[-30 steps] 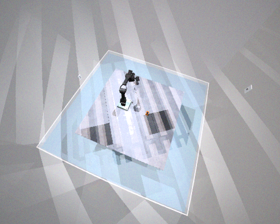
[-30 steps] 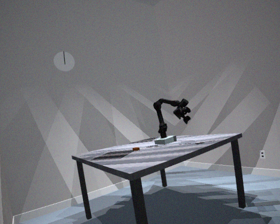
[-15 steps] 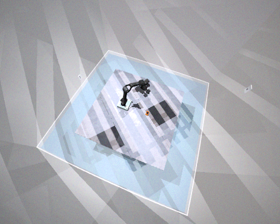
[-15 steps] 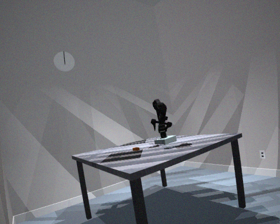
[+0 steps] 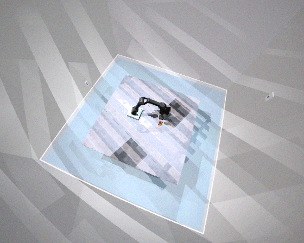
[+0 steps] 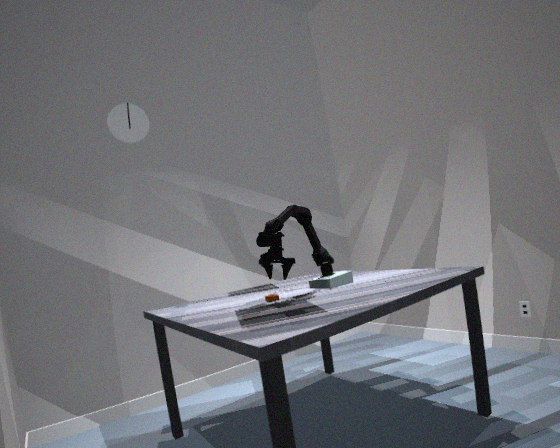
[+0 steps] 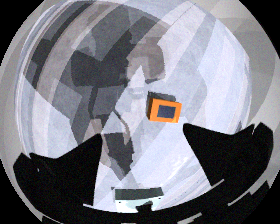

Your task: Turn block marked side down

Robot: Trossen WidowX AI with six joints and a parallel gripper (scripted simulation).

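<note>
Now: gripper tip 8 cm above the block and 6 cm to the left of it.
</note>
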